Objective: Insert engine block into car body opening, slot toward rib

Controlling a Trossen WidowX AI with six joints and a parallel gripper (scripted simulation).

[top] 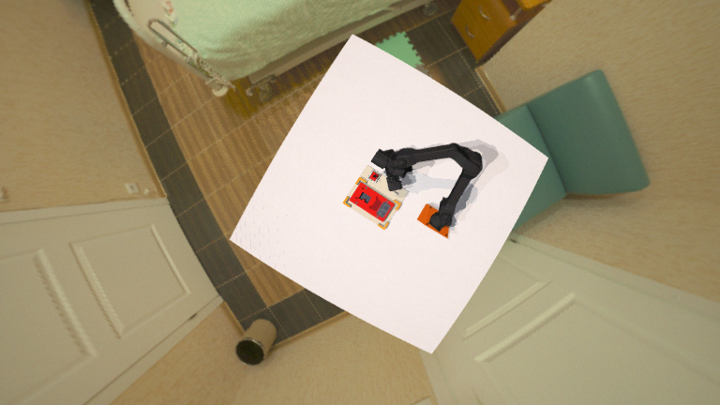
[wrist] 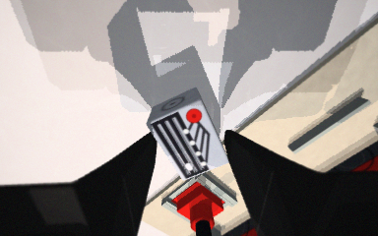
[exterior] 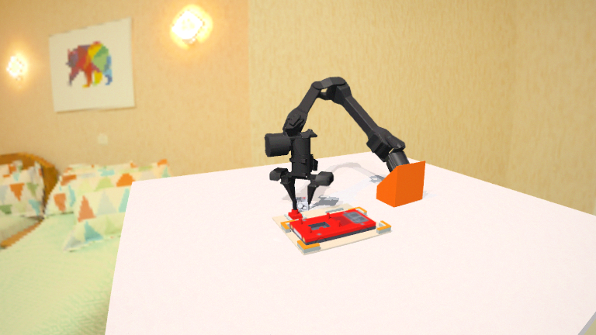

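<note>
Now: the grey engine block 1 cm below my gripper tip.
</note>
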